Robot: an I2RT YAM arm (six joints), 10 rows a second.
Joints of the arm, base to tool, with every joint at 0 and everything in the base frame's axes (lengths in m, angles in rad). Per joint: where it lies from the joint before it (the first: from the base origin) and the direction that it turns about. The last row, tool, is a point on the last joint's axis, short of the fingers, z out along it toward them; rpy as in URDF.
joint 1: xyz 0 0 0.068 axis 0 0 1
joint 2: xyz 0.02 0.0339 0.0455 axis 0 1 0
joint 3: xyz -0.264 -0.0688 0 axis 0 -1 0
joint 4: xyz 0.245 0.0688 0.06 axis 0 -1 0
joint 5: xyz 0.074 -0.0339 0.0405 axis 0 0 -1
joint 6: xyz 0.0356 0 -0.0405 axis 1 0 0
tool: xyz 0 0 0 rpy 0 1.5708 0
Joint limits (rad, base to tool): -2.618..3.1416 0..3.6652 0..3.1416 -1.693..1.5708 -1.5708..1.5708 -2.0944..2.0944
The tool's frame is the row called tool.
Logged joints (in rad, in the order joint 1, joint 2, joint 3, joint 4, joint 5, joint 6), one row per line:
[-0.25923 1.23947 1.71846 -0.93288 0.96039 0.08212]
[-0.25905 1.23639 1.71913 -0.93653 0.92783 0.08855]
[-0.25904 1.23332 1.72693 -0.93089 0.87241 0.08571]
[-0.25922 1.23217 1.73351 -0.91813 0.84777 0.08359]
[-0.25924 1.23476 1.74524 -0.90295 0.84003 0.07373]
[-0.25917 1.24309 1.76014 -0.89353 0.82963 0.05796]
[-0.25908 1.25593 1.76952 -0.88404 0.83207 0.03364]
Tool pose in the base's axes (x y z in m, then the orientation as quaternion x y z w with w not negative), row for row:
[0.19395 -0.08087 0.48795 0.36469 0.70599 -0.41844 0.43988]
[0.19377 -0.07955 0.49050 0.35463 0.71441 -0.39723 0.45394]
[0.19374 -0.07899 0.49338 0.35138 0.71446 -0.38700 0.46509]
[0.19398 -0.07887 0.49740 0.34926 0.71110 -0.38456 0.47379]
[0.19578 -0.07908 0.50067 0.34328 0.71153 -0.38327 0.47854]
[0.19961 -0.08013 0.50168 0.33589 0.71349 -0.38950 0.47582]
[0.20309 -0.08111 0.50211 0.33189 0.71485 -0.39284 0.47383]
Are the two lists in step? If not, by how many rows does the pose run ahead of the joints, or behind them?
The pose runs 1 row ahead of the joints: the pose in row i belongs to the joints in row i + 1.
